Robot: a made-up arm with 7 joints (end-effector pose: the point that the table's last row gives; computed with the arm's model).
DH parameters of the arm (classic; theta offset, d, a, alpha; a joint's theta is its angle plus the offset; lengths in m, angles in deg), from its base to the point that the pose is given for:
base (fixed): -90 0.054 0 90
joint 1: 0 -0.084 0.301 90
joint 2: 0 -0.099 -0.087 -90
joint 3: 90 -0.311 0.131 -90
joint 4: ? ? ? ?
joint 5: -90 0.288 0.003 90
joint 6: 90 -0.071 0.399 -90
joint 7: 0 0.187 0.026 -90
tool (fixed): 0 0.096 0 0
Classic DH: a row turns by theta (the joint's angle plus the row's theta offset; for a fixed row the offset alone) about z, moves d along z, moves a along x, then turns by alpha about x.
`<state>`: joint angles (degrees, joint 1 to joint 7).
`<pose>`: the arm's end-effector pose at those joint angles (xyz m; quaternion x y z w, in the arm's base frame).
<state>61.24 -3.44 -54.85 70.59 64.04 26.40 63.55</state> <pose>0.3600 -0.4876 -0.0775 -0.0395 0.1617 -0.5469 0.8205</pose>
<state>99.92 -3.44 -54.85 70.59 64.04 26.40 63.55</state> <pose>0.3600 -0.4629 0.2561 -0.3090 -0.0286 -0.5696 0.7611</pose>
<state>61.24 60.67 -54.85 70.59 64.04 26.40 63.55</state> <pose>0.3680 -0.6563 0.2299 0.2623 -0.2347 -0.6914 0.6309</pose>
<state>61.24 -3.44 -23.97 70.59 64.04 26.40 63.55</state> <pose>0.3788 -0.6000 0.2180 -0.2542 0.0036 -0.5589 0.7893</pose>
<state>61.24 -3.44 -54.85 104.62 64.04 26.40 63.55</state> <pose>0.0710 -0.4843 0.0424 -0.1998 0.3888 -0.5396 0.7195</pose>
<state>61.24 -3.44 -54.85 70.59 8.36 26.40 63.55</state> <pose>0.6577 -0.5344 0.0163 -0.2408 0.0893 -0.1380 0.9566</pose>
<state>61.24 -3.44 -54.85 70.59 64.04 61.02 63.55</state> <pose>0.2459 -0.4980 0.1137 -0.2777 0.2948 -0.5878 0.7003</pose>
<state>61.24 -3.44 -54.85 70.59 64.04 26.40 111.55</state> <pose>0.3282 -0.4134 -0.0715 -0.2585 -0.1860 -0.4836 0.8153</pose>
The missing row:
joint 4: 0 -0.179 0.017 -90
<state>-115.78 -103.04 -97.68 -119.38 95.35 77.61 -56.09</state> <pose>0.3673 -0.0014 0.5341 -0.1705 0.0958 -0.5588 0.8059</pose>
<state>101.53 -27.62 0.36 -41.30 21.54 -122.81 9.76</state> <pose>0.1871 0.6085 -0.1235 -0.1467 0.4724 0.8682 0.0396</pose>
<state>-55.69 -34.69 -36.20 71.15 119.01 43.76 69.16</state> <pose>0.0557 0.1656 -0.1577 0.3257 0.7825 -0.1745 0.5011</pose>
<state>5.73 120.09 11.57 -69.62 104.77 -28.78 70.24</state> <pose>-0.2490 -0.6651 1.0075 -0.1546 -0.9602 0.0701 0.2217</pose>
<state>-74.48 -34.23 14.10 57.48 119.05 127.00 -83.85</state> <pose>0.0742 -0.3095 -0.1413 -0.0551 -0.7924 0.1066 0.5981</pose>
